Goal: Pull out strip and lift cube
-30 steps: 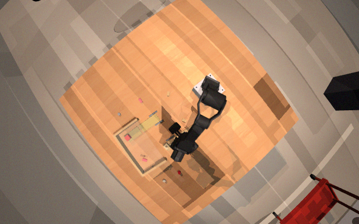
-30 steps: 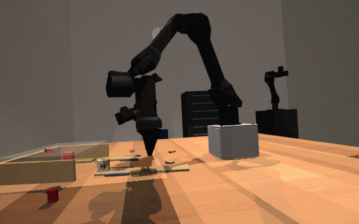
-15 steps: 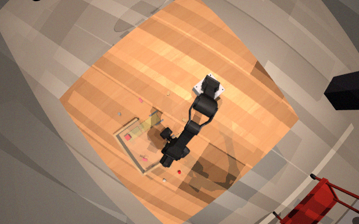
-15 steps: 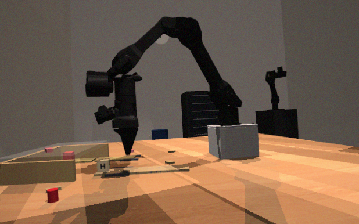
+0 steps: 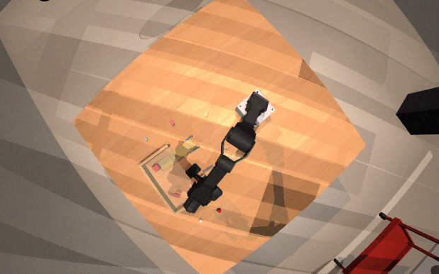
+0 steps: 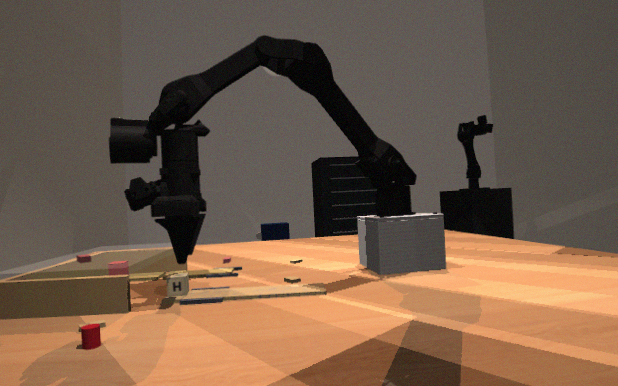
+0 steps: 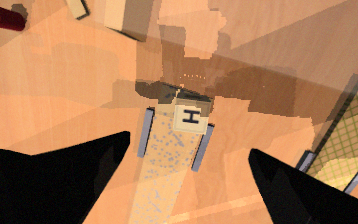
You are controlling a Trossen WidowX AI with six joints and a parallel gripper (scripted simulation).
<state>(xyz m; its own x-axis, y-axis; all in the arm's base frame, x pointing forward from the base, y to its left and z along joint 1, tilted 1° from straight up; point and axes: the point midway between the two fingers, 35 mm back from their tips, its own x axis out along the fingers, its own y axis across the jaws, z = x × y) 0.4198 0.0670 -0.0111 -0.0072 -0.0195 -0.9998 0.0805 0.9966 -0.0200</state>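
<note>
Now: the labelled cube 1 cm ahead of my gripper tip and 4 cm below it. The rest, counted from my gripper tip: strip 9 cm behind, 3 cm to the left, 6 cm below; then small tan block 18 cm behind, 3 cm to the right, 6 cm below.
</note>
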